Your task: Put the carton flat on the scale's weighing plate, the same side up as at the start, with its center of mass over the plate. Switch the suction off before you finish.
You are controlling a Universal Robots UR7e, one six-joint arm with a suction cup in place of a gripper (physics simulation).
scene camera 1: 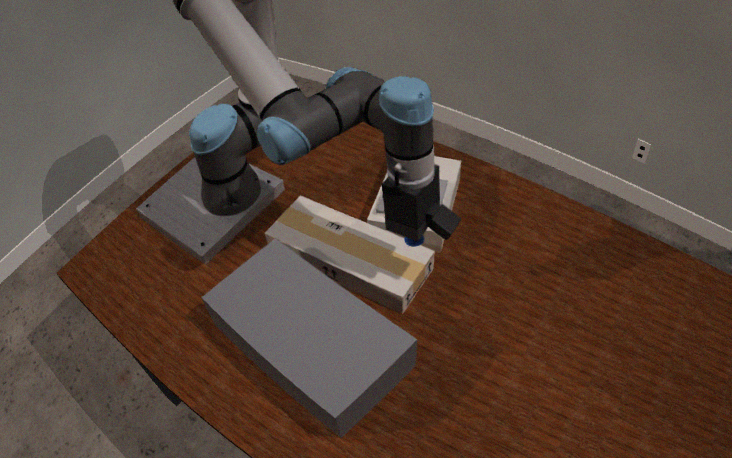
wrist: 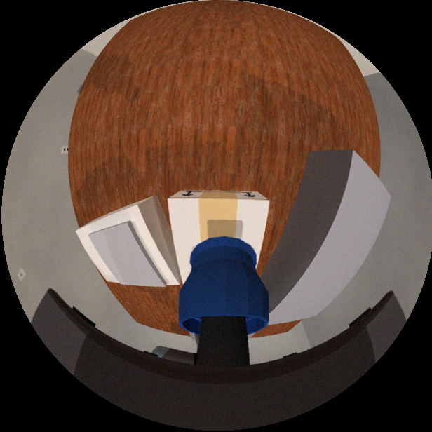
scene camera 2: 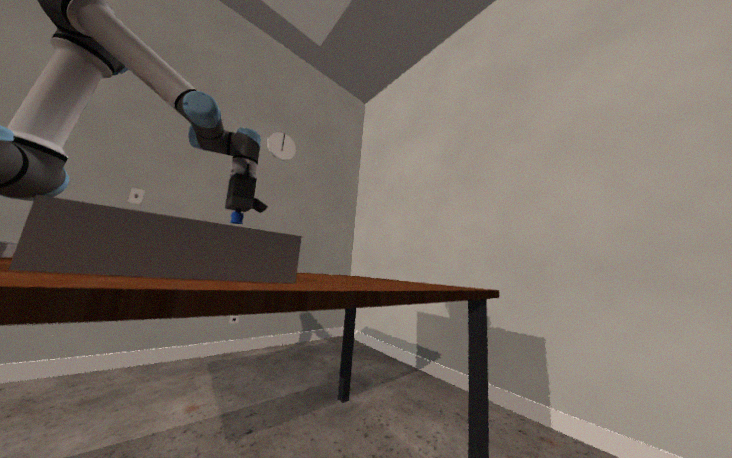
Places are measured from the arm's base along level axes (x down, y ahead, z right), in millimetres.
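Where they show: end effector, tool point: [scene camera 2: 236, 223]; arm's base, origin of the base link: [scene camera 1: 231, 193].
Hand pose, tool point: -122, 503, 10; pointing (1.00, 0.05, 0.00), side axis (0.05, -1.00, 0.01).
Note:
Each offset is from my tool point to the top centre of the thing, as dx, dy, dz. "spot": to the spot under its first point.
The long white carton {+98, -157, -4} [scene camera 1: 345, 241] [wrist: 218, 210] lies flat on the table between the scale and a grey block, with its tan tape strip and a label facing up. Arrow marks show on its near end. The white scale {spot: +94, -54, -283} [scene camera 1: 452, 177] [wrist: 142, 227] stands beside it; its grey weighing plate [wrist: 125, 255] holds nothing and is partly hidden behind the arm in scene camera 1. My blue suction cup [scene camera 1: 414, 241] [scene camera 2: 236, 217] [wrist: 223, 245] is open, with no load, and hangs a little above the carton's end away from the robot base. Scene camera 2 does not show the carton.
A large grey block {+57, -102, +218} [scene camera 1: 313, 324] [scene camera 2: 156, 240] [wrist: 345, 225] stands close along the carton's other side and rises higher than it. The robot's base plate [scene camera 1: 172, 221] is near the carton's far left end. A wall with an outlet [scene camera 1: 641, 150] is behind the table.

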